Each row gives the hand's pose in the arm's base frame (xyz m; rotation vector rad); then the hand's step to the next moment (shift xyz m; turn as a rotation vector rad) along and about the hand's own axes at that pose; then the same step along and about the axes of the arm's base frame.
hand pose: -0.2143 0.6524 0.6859 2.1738 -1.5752 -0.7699
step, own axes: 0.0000 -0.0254 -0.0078 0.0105 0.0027 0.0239
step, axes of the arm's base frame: 0.0240 0.0079 -0.0082 -0.0141 -0.0100 -0.0198
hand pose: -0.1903 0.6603 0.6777 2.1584 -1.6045 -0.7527
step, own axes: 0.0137 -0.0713 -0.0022 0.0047 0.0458 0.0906
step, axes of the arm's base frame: 0.0592 0.0082 -0.0413 -0.0886 -0.0149 -0.0475
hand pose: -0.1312 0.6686 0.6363 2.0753 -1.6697 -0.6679
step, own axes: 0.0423 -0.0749 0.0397 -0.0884 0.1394 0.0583
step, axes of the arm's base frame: 0.0432 -0.0257 -0.0803 -0.1599 0.0564 0.0436
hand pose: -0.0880 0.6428 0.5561 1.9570 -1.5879 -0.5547
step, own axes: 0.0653 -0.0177 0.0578 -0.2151 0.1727 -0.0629
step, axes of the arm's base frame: -0.0090 -0.0703 -0.0537 -0.1359 0.1945 0.1541
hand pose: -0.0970 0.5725 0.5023 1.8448 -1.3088 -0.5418
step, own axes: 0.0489 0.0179 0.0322 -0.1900 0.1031 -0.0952
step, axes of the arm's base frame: -0.0153 -0.0593 0.0000 -0.0626 0.1935 0.1202
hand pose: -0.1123 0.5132 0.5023 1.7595 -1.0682 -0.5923
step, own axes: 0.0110 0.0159 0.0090 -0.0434 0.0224 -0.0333
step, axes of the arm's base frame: -0.0078 -0.0163 0.0113 -0.0050 0.0499 0.0313
